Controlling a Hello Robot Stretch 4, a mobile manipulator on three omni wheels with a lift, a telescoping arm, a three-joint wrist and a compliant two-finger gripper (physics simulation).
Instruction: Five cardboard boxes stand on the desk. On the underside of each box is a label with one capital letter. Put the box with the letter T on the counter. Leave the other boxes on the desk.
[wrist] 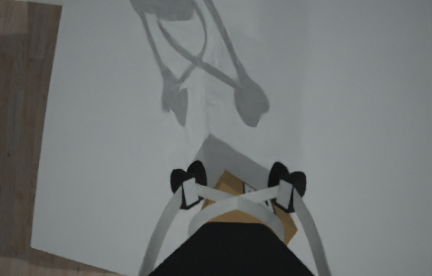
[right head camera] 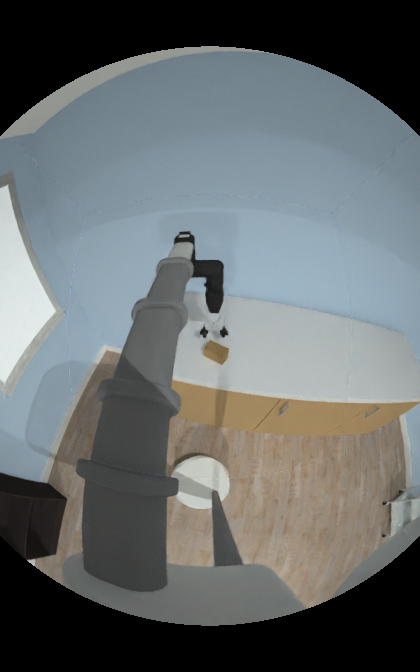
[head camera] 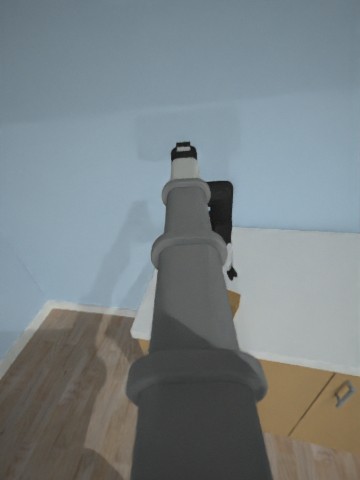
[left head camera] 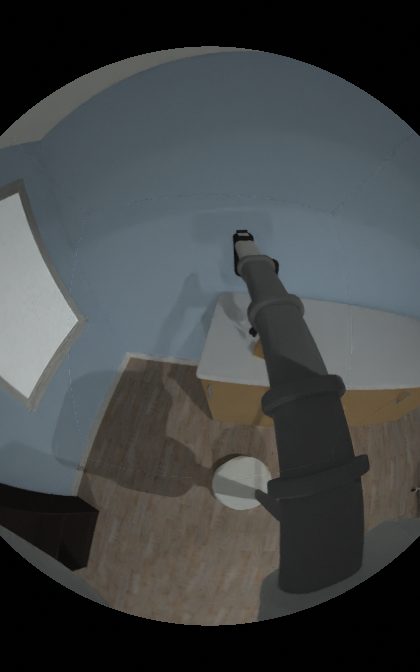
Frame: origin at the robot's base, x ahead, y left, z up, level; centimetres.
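Where they show: gripper, fingertip midpoint: [wrist: 237,177].
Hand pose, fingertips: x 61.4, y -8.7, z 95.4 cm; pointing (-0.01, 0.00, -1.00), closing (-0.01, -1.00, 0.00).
Note:
After its pixels a point has its place.
One cardboard box [head camera: 234,301] {y -12.4, x 53.3, z 94.3 cm} [left head camera: 258,350] [right head camera: 215,352] [wrist: 237,217] {y -8.7, x 57.0, z 94.3 cm} sits on the white counter [head camera: 300,300] {y -34.8, x 57.0, z 88.3 cm} [left head camera: 222,350] [right head camera: 300,350] [wrist: 100,150] {y 8.7, x 62.8, z 88.3 cm}, near its left end. In the wrist view part of a white label with dark lines shows on the box, but the fingers cover much of it and I cannot read a letter. My gripper [right head camera: 214,331] [wrist: 237,177] {y -8.7, x 61.4, z 95.4 cm} is open above the counter, its two fingertips apart and nothing between them. In the right head view the box shows just in front of the fingertips. The desk and the other boxes do not show clearly.
A blue wall stands behind the counter. A round white disc-like object [left head camera: 240,467] [right head camera: 200,467] is on the floor in front. A dark cabinet [left head camera: 77,530] [right head camera: 45,520] stands at the lower left, and part of a white frame-like object [right head camera: 402,515] shows at the right.

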